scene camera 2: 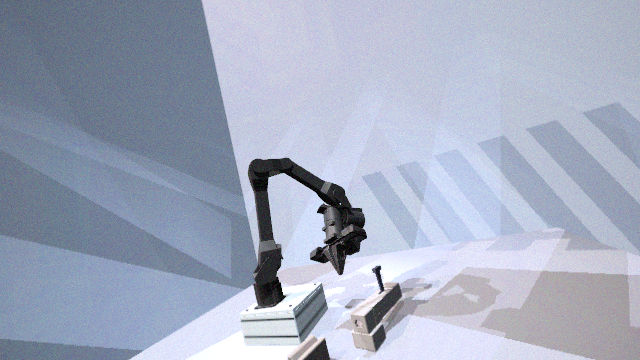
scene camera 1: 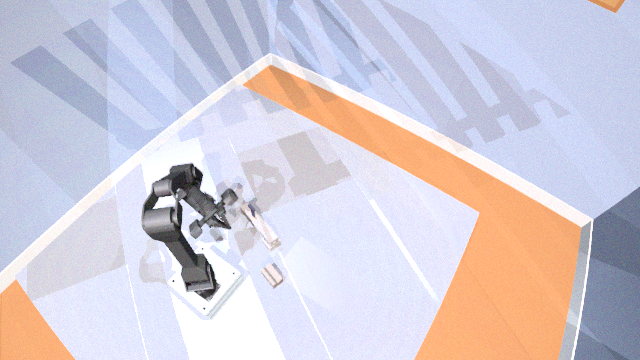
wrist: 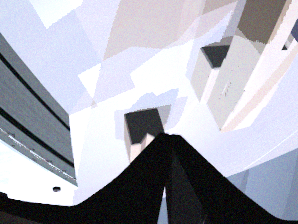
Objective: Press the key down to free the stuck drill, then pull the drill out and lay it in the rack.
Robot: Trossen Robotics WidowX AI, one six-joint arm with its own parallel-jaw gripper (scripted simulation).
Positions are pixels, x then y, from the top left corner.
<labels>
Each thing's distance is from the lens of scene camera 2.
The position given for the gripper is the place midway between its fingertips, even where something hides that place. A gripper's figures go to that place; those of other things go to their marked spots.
gripper (scene camera 2: pixel 340 274): 0.67 m
block (scene camera 2: pixel 370 312): 0.56 m
</labels>
